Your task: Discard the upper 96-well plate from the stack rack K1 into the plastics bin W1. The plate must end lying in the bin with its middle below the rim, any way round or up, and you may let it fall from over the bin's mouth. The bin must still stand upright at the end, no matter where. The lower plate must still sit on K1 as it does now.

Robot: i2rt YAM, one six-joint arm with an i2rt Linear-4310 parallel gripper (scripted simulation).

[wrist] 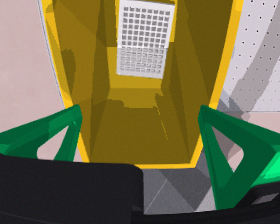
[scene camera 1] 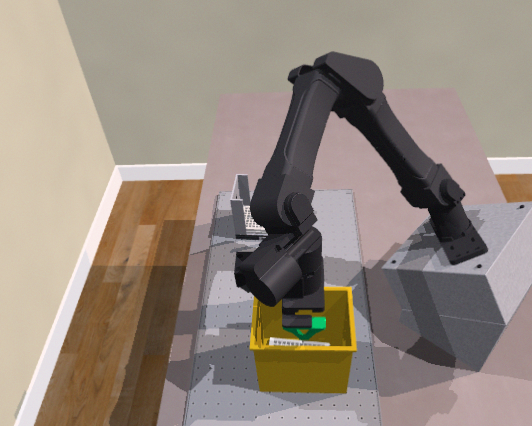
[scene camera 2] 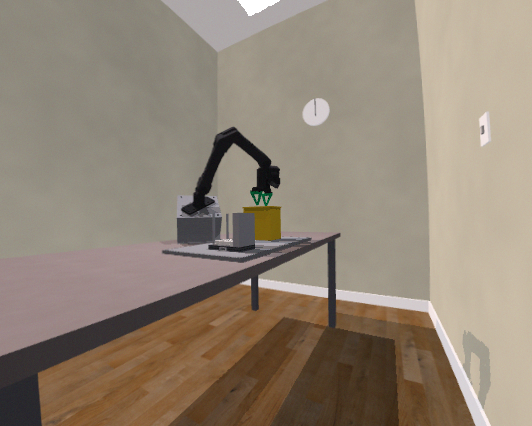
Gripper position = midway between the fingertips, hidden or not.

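My gripper (scene camera 1: 304,314), visible also in the wrist view (wrist: 140,111). Yellow plastics bin W1 (scene camera 1: 302,369), visible also in the wrist view (wrist: 152,123) and scene camera 2 (scene camera 2: 267,218).
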